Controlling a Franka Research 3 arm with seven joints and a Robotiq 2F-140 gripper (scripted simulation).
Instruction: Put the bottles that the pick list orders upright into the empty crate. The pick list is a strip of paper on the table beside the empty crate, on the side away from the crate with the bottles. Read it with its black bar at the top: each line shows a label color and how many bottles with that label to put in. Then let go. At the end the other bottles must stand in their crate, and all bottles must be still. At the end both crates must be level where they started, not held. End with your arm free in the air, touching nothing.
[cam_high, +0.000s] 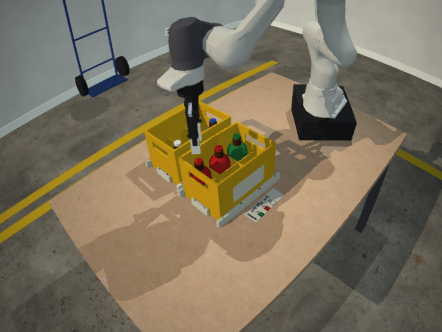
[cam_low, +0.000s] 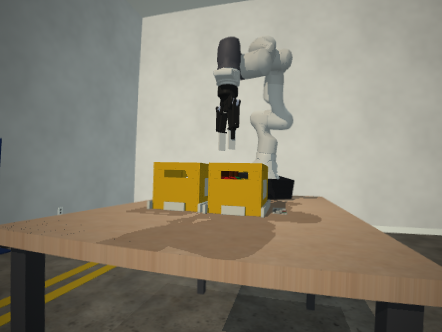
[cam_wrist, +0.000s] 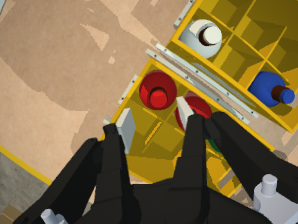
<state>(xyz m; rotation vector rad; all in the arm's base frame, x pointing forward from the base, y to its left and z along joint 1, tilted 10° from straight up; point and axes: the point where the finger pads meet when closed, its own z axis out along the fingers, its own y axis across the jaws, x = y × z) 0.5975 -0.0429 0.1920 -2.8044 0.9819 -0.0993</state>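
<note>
My gripper is now 130 mm to the left of the white-capped bottle and 170 mm above it. Round my hand: red-label bottle (90 mm behind, 10 mm to the right, 170 mm below); blue-label bottle (180 mm behind, 160 mm to the right, 170 mm below); green bottle (180 mm behind, 20 mm to the right, 170 mm below).
</note>
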